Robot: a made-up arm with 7 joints.
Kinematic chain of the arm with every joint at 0, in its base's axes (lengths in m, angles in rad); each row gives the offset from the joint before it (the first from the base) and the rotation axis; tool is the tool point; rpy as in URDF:
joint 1: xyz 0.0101 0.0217 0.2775 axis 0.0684 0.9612 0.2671
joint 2: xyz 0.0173 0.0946 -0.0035 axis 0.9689 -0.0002 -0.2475
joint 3: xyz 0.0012 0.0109 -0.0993 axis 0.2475 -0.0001 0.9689
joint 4: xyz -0.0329 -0.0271 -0.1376 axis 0.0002 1 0
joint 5: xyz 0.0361 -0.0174 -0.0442 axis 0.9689 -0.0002 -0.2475
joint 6: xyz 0.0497 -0.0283 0.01 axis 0.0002 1 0
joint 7: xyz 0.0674 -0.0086 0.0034 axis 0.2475 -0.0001 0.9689
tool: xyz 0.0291 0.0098 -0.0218 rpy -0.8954 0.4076 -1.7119
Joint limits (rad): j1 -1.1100..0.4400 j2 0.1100..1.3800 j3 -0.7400..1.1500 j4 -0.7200..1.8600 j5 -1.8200..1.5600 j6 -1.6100..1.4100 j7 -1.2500..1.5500
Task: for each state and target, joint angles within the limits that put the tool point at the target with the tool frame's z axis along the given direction. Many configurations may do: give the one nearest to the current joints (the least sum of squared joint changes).
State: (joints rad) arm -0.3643 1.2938 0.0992 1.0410 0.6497 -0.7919 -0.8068
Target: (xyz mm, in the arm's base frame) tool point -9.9 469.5 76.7 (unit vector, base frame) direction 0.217 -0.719 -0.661
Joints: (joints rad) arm 0.1214 1.3798 0.2152 1.8050 0.3591 -0.8556 -1.2500
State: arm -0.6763 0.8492 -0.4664 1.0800 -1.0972 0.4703 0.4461
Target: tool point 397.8 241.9 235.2 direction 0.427 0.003 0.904
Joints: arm -1.0350 0.8364 -0.2475 0.5532 -1.0386 -0.0791 0.3515
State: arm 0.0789 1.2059 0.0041 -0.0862 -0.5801 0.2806 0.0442
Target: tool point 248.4 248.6 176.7 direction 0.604 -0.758 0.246
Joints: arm -0.3559 1.3108 -0.0584 -0.5921 -0.7730 0.6645 0.3707
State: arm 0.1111 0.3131 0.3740 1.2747 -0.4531 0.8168 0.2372
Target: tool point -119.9 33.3 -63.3 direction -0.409 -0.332 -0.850
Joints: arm 0.0930 0.1100 0.4947 1.8381 -0.4936 1.0818 0.1575
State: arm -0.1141 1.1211 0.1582 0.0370 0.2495 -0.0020 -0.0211
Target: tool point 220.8 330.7 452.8 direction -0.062 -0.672 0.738
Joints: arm -0.8001 1.3690 0.9095 -0.0352 -0.1183 0.0236 0.3344
